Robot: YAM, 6 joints.
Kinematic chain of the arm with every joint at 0, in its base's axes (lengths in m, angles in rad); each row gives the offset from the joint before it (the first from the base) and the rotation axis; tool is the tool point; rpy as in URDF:
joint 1: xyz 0 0 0.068 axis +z
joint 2: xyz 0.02 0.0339 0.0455 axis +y
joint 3: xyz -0.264 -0.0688 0 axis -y
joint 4: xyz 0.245 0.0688 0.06 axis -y
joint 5: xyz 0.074 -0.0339 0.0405 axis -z
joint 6: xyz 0.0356 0 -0.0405 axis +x
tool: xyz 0 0 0 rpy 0 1.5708 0
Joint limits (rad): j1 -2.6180..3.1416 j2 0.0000..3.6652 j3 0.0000..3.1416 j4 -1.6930..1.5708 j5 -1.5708..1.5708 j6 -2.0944..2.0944
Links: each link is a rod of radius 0.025 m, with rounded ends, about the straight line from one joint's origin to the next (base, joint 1, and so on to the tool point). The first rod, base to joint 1, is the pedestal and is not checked.
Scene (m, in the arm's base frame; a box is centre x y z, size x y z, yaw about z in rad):
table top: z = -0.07
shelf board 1: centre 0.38 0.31 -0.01 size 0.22 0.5 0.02 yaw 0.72
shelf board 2: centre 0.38 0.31 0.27 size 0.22 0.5 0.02 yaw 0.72
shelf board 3: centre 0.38 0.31 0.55 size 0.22 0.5 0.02 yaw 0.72
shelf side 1: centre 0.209 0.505 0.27 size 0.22 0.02 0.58 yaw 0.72
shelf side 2: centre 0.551 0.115 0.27 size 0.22 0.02 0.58 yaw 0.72
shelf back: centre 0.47 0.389 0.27 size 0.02 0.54 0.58 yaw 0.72
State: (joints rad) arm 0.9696 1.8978 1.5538 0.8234 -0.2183 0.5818
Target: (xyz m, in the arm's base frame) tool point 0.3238 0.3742 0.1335
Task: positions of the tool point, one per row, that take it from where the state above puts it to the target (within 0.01 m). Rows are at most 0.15 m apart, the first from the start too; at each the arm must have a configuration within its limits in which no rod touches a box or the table.
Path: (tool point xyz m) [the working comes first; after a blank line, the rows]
Joints at the target: 0.8427 2.2836 1.3572 0.7426 -0.2066 0.5818
Straight joint move there: touches shelf board 2.

1: 0.1960 0.3351 0.3955
2: 0.1469 0.2874 0.3875
3: 0.1729 0.2844 0.2535
4: 0.1672 0.2369 0.1335
5: 0.2205 0.2899 0.1444
6: 0.2734 0.3363 0.1440
7: 0.3238 0.3742 0.1335

